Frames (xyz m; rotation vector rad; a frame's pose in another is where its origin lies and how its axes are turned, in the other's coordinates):
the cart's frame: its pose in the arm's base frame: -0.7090 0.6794 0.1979 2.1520 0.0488 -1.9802
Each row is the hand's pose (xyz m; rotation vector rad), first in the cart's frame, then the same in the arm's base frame.
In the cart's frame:
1: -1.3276 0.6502 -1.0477 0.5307 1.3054 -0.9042
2: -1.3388 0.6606 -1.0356 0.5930 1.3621 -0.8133
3: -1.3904 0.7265 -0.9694 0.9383 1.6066 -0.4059
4: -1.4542 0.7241 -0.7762 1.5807 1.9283 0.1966
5: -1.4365 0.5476 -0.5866 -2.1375 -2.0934 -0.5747
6: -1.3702 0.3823 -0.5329 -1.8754 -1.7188 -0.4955
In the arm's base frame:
1: 0.3052 0.3950 1.6722 -2.2946 -0.5330 0.1900
2: 0.2941 0.3841 1.6838 -2.3384 -0.4171 0.1239
3: 0.2355 0.3140 1.7391 -2.3915 0.1527 -0.2243
4: 0.0396 0.2892 1.7881 -2.0273 0.9609 -0.8262
5: -0.1747 0.4251 1.7333 -1.2790 1.3547 -1.3716
6: -0.2493 0.5687 1.6415 -0.7735 1.3471 -1.6450

